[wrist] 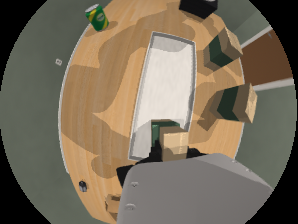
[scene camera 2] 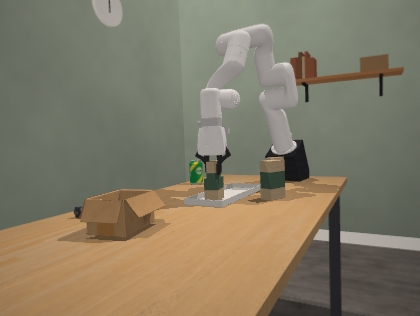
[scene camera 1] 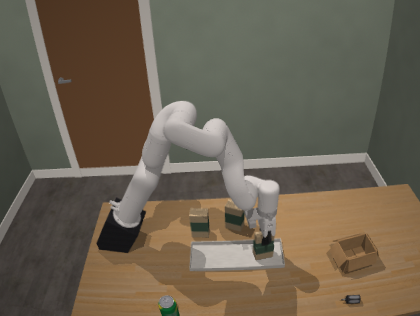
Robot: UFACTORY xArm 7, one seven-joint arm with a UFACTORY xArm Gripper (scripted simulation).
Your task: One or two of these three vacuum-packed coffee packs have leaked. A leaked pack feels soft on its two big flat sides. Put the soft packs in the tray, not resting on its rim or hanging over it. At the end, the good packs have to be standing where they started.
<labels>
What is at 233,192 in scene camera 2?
A grey tray.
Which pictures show the grey tray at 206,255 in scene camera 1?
The wrist view, scene camera 2 and scene camera 1: all of them.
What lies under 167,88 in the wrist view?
A grey tray.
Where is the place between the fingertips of my gripper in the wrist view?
At 167,147
</labels>
